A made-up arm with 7 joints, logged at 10 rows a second.
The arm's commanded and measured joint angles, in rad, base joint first. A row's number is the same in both.
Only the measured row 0 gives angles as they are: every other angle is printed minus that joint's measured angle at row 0.
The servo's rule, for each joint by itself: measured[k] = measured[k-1] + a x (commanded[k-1-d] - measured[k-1]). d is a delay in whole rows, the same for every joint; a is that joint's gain. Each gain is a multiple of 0.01, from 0.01 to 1. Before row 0 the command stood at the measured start. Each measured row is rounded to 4 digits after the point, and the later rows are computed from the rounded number. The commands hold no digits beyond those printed.
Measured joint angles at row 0:
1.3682, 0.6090, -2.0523, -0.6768, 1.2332, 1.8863, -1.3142
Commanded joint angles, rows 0 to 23:
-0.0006, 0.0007, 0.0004, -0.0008, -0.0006, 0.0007, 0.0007
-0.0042, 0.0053, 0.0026, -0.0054, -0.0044, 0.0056, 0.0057
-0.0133, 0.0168, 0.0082, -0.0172, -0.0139, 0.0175, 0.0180
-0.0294, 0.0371, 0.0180, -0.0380, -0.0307, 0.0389, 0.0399
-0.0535, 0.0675, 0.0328, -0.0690, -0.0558, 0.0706, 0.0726
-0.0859, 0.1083, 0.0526, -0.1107, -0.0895, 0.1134, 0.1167
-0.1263, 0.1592, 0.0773, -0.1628, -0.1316, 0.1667, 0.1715
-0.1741, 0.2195, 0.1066, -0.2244, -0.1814, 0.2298, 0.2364
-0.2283, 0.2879, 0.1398, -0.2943, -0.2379, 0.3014, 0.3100
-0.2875, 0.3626, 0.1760, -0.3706, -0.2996, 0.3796, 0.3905
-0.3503, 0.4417, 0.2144, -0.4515, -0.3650, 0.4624, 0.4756
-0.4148, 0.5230, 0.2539, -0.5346, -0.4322, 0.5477, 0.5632
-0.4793, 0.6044, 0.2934, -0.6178, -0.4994, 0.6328, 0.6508
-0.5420, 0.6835, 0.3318, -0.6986, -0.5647, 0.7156, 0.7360
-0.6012, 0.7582, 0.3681, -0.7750, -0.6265, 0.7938, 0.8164
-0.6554, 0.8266, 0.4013, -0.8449, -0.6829, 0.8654, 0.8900
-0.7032, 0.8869, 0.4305, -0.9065, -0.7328, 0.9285, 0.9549
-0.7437, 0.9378, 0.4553, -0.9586, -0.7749, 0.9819, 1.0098
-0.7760, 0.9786, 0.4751, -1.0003, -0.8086, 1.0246, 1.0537
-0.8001, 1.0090, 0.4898, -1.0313, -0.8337, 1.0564, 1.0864
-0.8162, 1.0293, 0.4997, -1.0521, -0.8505, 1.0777, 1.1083
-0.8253, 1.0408, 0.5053, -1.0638, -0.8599, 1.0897, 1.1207
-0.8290, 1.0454, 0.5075, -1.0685, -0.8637, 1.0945, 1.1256
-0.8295, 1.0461, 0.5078, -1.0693, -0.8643, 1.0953, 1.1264
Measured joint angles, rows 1 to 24:
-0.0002, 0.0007, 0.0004, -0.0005, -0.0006, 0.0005, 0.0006
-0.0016, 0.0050, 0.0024, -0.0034, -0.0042, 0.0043, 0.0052
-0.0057, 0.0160, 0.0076, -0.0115, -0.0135, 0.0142, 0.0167
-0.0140, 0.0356, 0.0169, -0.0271, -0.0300, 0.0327, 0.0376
-0.0278, 0.0653, 0.0311, -0.0518, -0.0548, 0.0611, 0.0691
-0.0481, 0.1053, 0.0502, -0.0866, -0.0881, 0.1003, 0.1119
-0.0755, 0.1554, 0.0743, -0.1316, -0.1299, 0.1501, 0.1655
-0.1100, 0.2150, 0.1030, -0.1864, -0.1793, 0.2099, 0.2293
-0.1514, 0.2828, 0.1358, -0.2501, -0.2356, 0.2785, 0.3019
-0.1990, 0.3570, 0.1716, -0.3212, -0.2970, 0.3543, 0.3816
-0.2520, 0.4358, 0.2097, -0.3981, -0.3623, 0.4354, 0.4662
-0.3090, 0.5169, 0.2490, -0.4786, -0.4294, 0.5196, 0.5535
-0.3686, 0.5983, 0.2885, -0.5607, -0.4966, 0.6045, 0.6411
-0.4293, 0.6775, 0.3270, -0.6421, -0.5620, 0.6878, 0.7265
-0.4895, 0.7526, 0.3636, -0.7205, -0.6239, 0.7673, 0.8074
-0.5476, 0.8214, 0.3972, -0.7939, -0.6805, 0.8409, 0.8817
-0.6021, 0.8823, 0.4268, -0.8603, -0.7307, 0.9066, 0.9476
-0.6517, 0.9339, 0.4522, -0.9183, -0.7731, 0.9631, 1.0036
-0.6952, 0.9755, 0.4726, -0.9667, -0.8072, 1.0092, 1.0487
-0.7319, 1.0067, 0.4879, -1.0048, -0.8326, 1.0446, 1.0826
-0.7614, 1.0277, 0.4984, -1.0327, -0.8498, 1.0694, 1.1057
-0.7838, 1.0399, 0.5045, -1.0510, -0.8595, 1.0846, 1.1192
-0.7996, 1.0450, 0.5072, -1.0613, -0.8635, 1.0920, 1.1250
-0.8101, 1.0460, 0.5077, -1.0660, -0.8643, 1.0945, 1.1263
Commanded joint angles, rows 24 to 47:
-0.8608, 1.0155, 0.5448, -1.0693, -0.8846, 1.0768, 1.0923
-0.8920, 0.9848, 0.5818, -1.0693, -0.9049, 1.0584, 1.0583
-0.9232, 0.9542, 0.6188, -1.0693, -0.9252, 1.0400, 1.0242
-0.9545, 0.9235, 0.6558, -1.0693, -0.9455, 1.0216, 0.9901
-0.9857, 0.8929, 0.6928, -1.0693, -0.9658, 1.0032, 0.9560
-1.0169, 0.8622, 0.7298, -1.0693, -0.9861, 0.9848, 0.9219
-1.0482, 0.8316, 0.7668, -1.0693, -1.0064, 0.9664, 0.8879
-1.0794, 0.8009, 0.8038, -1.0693, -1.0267, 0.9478, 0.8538
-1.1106, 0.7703, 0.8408, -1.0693, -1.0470, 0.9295, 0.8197
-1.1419, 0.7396, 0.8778, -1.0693, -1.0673, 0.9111, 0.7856
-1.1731, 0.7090, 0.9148, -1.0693, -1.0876, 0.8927, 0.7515
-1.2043, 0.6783, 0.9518, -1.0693, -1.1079, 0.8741, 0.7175
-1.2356, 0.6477, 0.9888, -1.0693, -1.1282, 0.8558, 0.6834
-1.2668, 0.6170, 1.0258, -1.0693, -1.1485, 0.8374, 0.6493
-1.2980, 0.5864, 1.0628, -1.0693, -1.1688, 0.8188, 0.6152
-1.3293, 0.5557, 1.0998, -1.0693, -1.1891, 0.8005, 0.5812
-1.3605, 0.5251, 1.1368, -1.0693, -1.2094, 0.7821, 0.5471
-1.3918, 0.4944, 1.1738, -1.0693, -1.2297, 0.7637, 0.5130
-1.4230, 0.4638, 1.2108, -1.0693, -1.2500, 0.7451, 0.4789
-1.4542, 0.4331, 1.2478, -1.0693, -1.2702, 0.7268, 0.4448
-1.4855, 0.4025, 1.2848, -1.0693, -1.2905, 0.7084, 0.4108
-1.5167, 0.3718, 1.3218, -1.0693, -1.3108, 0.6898, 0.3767
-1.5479, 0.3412, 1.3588, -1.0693, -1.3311, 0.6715, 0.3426
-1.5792, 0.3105, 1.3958, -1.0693, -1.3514, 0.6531, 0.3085
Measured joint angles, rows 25 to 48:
-0.8278, 1.0176, 0.5407, -1.0679, -0.8838, 1.0812, 1.0957
-0.8503, 0.9871, 0.5773, -1.0687, -0.9041, 1.0641, 1.0620
-0.8758, 0.9565, 0.6142, -1.0691, -0.9244, 1.0460, 1.0280
-0.9033, 0.9258, 0.6512, -1.0692, -0.9447, 1.0277, 0.9939
-0.9321, 0.8952, 0.6882, -1.0693, -0.9650, 1.0093, 0.9598
-0.9618, 0.8645, 0.7252, -1.0693, -0.9853, 0.9909, 0.9257
-0.9920, 0.8339, 0.7622, -1.0693, -1.0056, 0.9725, 0.8917
-1.0226, 0.8032, 0.7992, -1.0693, -1.0259, 0.9540, 0.8576
-1.0534, 0.7726, 0.8362, -1.0693, -1.0462, 0.9356, 0.8235
-1.0844, 0.7419, 0.8732, -1.0693, -1.0665, 0.9172, 0.7894
-1.1154, 0.7113, 0.9102, -1.0693, -1.0868, 0.8988, 0.7553
-1.1465, 0.6806, 0.9472, -1.0693, -1.1071, 0.8803, 0.7213
-1.1777, 0.6500, 0.9842, -1.0693, -1.1274, 0.8619, 0.6872
-1.2089, 0.6193, 1.0212, -1.0693, -1.1477, 0.8435, 0.6531
-1.2401, 0.5887, 1.0582, -1.0693, -1.1680, 0.8250, 0.6190
-1.2713, 0.5580, 1.0952, -1.0693, -1.1883, 0.8066, 0.5850
-1.3025, 0.5274, 1.1322, -1.0693, -1.2086, 0.7882, 0.5509
-1.3338, 0.4967, 1.1692, -1.0693, -1.2289, 0.7698, 0.5168
-1.3650, 0.4661, 1.2062, -1.0693, -1.2492, 0.7513, 0.4827
-1.3962, 0.4354, 1.2432, -1.0693, -1.2694, 0.7329, 0.4486
-1.4275, 0.4048, 1.2802, -1.0693, -1.2897, 0.7145, 0.4146
-1.4587, 0.3741, 1.3172, -1.0693, -1.3100, 0.6960, 0.3805
-1.4899, 0.3435, 1.3542, -1.0693, -1.3303, 0.6776, 0.3464
-1.5212, 0.3128, 1.3912, -1.0693, -1.3506, 0.6592, 0.3123

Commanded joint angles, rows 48 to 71:
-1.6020, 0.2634, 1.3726, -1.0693, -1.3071, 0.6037, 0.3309
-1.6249, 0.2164, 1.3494, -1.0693, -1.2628, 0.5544, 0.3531
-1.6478, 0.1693, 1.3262, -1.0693, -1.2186, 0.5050, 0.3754
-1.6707, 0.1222, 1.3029, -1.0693, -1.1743, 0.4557, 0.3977
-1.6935, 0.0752, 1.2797, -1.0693, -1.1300, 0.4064, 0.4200
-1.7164, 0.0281, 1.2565, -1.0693, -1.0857, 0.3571, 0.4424
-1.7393, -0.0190, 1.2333, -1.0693, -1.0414, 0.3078, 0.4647
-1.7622, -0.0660, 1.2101, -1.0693, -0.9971, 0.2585, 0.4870
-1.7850, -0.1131, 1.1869, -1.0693, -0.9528, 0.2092, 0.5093
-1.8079, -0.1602, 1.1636, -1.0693, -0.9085, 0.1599, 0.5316
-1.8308, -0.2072, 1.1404, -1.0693, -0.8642, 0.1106, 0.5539
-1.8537, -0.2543, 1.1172, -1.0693, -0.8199, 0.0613, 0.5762
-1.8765, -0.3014, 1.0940, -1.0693, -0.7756, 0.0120, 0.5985
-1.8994, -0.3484, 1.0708, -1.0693, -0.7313, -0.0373, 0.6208
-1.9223, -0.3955, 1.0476, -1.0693, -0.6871, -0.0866, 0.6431
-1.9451, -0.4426, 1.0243, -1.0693, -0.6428, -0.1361, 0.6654
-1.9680, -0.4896, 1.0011, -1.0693, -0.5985, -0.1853, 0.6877
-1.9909, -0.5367, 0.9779, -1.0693, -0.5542, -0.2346, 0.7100
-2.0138, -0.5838, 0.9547, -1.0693, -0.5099, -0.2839, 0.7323
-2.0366, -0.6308, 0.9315, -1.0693, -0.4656, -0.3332, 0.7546
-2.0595, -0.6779, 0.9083, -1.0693, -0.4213, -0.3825, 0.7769
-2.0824, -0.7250, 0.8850, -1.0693, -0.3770, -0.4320, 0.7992
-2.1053, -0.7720, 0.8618, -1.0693, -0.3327, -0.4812, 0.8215
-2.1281, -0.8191, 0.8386, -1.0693, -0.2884, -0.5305, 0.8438
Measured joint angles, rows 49 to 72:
-1.5495, 0.2669, 1.3746, -1.0693, -1.3088, 0.6176, 0.3290
-1.5759, 0.2199, 1.3522, -1.0693, -1.2646, 0.5702, 0.3507
-1.6011, 0.1728, 1.3291, -1.0693, -1.2204, 0.5213, 0.3729
-1.6255, 0.1257, 1.3058, -1.0693, -1.1761, 0.4721, 0.3952
-1.6493, 0.0787, 1.2826, -1.0693, -1.1318, 0.4228, 0.4175
-1.6728, 0.0316, 1.2594, -1.0693, -1.0875, 0.3735, 0.4399
-1.6961, -0.0155, 1.2362, -1.0693, -1.0432, 0.3242, 0.4622
-1.7192, -0.0625, 1.2130, -1.0693, -0.9989, 0.2749, 0.4845
-1.7422, -0.1096, 1.1898, -1.0693, -0.9546, 0.2256, 0.5068
-1.7652, -0.1567, 1.1665, -1.0693, -0.9103, 0.1763, 0.5291
-1.7882, -0.2037, 1.1433, -1.0693, -0.8660, 0.1270, 0.5514
-1.8111, -0.2508, 1.1201, -1.0693, -0.8217, 0.0777, 0.5737
-1.8340, -0.2979, 1.0969, -1.0693, -0.7774, 0.0284, 0.5960
-1.8569, -0.3449, 1.0737, -1.0693, -0.7331, -0.0209, 0.6183
-1.8798, -0.3920, 1.0505, -1.0693, -0.6889, -0.0702, 0.6406
-1.9027, -0.4391, 1.0272, -1.0693, -0.6446, -0.1196, 0.6629
-1.9256, -0.4861, 1.0040, -1.0693, -0.6003, -0.1689, 0.6852
-1.9485, -0.5332, 0.9808, -1.0693, -0.5560, -0.2182, 0.7075
-1.9714, -0.5803, 0.9576, -1.0693, -0.5117, -0.2675, 0.7298
-1.9942, -0.6273, 0.9344, -1.0693, -0.4674, -0.3168, 0.7521
-2.0171, -0.6744, 0.9112, -1.0693, -0.4231, -0.3661, 0.7744
-2.0400, -0.7215, 0.8879, -1.0693, -0.3788, -0.4155, 0.7967
-2.0629, -0.7685, 0.8647, -1.0693, -0.3345, -0.4648, 0.8190
-2.0857, -0.8156, 0.8415, -1.0693, -0.2902, -0.5141, 0.8413

